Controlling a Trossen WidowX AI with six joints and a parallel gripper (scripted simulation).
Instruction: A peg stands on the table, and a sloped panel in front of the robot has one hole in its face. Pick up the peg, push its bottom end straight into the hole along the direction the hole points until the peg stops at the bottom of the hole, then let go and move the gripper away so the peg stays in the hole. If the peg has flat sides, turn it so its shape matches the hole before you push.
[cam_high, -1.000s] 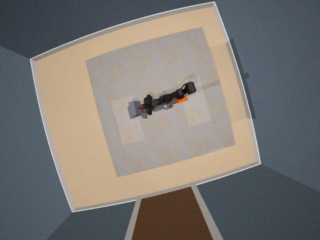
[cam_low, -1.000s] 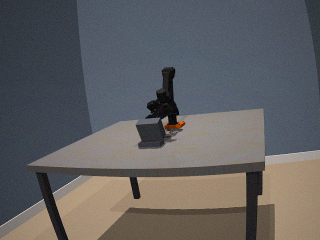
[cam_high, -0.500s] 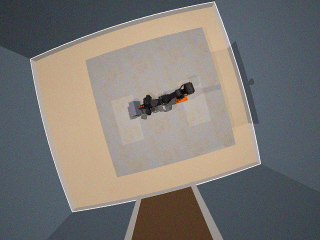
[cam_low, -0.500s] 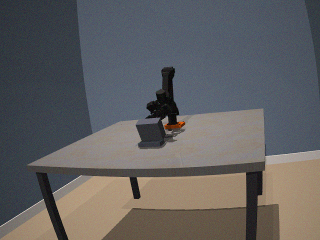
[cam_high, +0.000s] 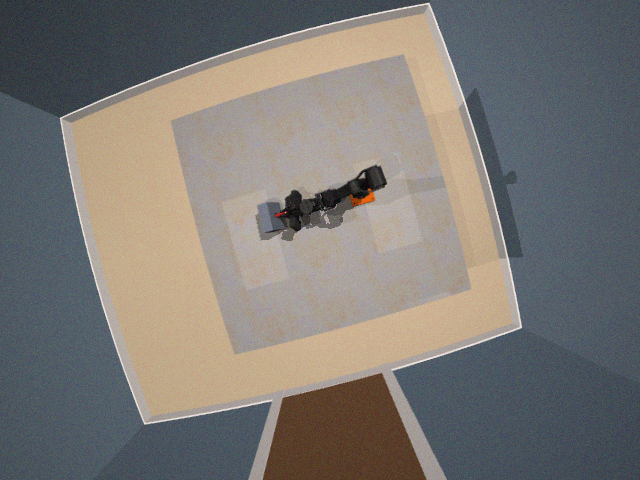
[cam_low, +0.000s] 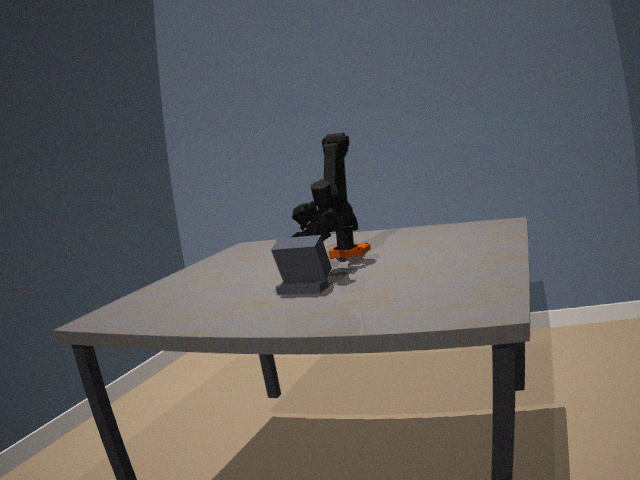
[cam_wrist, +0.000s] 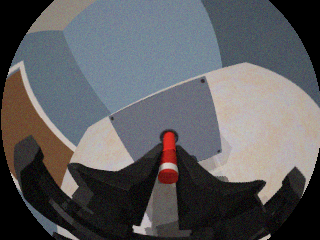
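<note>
My gripper tip is 50 mm short of the grey sloped panel and 20 mm above it. Round my gripper tip: panel foot 90 mm below, 70 mm ahead, 10 mm to the left; then red peg 10 mm behind, 10 mm above.
</note>
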